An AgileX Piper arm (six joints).
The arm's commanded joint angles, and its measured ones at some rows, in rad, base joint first. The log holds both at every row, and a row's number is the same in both.
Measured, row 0:
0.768, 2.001, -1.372, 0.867, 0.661, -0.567
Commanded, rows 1 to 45:
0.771, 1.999, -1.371, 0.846, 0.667, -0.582
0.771, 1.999, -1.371, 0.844, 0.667, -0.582
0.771, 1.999, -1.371, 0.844, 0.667, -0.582
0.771, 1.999, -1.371, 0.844, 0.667, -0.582
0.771, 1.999, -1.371, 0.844, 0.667, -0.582
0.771, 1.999, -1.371, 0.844, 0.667, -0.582
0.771, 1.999, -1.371, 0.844, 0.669, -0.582
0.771, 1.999, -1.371, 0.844, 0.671, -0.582
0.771, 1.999, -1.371, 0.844, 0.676, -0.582
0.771, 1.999, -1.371, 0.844, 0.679, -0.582
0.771, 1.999, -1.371, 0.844, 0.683, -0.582
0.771, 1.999, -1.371, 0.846, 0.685, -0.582
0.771, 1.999, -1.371, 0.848, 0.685, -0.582
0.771, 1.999, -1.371, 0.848, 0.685, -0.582
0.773, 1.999, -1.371, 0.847, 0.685, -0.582
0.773, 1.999, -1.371, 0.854, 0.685, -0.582
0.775, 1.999, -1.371, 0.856, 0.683, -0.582
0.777, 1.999, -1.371, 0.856, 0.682, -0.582
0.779, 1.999, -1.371, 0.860, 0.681, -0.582
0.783, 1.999, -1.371, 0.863, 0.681, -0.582
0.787, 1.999, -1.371, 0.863, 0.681, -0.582
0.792, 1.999, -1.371, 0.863, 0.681, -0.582
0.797, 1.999, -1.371, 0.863, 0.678, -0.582
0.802, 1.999, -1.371, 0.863, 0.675, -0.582
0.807, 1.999, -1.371, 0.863, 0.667, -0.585
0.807, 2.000, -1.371, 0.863, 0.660, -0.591
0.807, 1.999, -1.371, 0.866, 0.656, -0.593
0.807, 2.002, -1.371, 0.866, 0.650, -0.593
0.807, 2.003, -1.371, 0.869, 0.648, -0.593
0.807, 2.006, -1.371, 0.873, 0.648, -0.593
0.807, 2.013, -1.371, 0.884, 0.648, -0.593
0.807, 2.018, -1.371, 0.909, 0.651, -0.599
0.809, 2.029, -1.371, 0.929, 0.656, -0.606
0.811, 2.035, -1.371, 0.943, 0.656, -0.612
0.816, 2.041, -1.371, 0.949, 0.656, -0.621
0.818, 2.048, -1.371, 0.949, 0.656, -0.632
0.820, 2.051, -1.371, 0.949, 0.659, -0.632
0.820, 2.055, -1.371, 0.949, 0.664, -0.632
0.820, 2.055, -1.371, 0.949, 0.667, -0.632
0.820, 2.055, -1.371, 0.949, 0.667, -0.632
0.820, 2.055, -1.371, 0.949, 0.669, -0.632
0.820, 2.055, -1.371, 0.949, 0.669, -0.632
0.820, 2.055, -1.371, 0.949, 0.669, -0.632
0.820, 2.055, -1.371, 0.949, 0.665, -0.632
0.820, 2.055, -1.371, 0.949, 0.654, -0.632
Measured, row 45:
0.818, 2.061, -1.372, 0.934, 0.672, -0.619
